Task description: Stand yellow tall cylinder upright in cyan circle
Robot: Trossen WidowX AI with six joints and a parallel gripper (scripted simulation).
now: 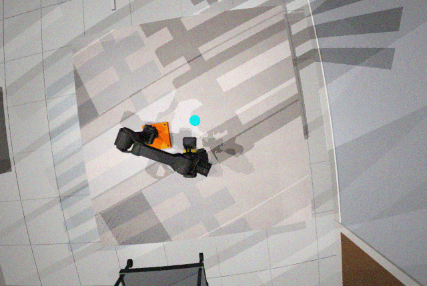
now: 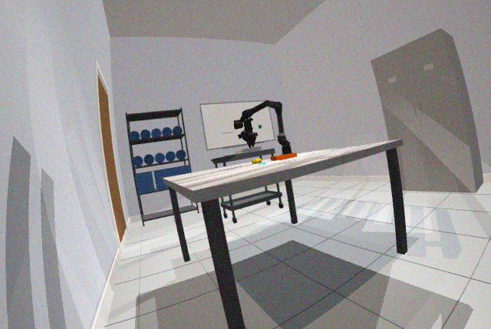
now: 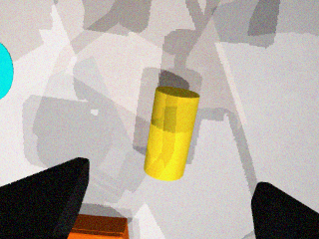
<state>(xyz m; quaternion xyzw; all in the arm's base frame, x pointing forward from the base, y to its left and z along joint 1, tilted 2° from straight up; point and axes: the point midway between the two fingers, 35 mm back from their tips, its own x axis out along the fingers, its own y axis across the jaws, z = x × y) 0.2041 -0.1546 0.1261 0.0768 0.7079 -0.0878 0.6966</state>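
The yellow tall cylinder lies 2 cm behind my gripper tip and 11 cm below it. From my gripper tip the other things lie so: cyan circle (5 cm ahead, 17 cm to the left, 12 cm below).
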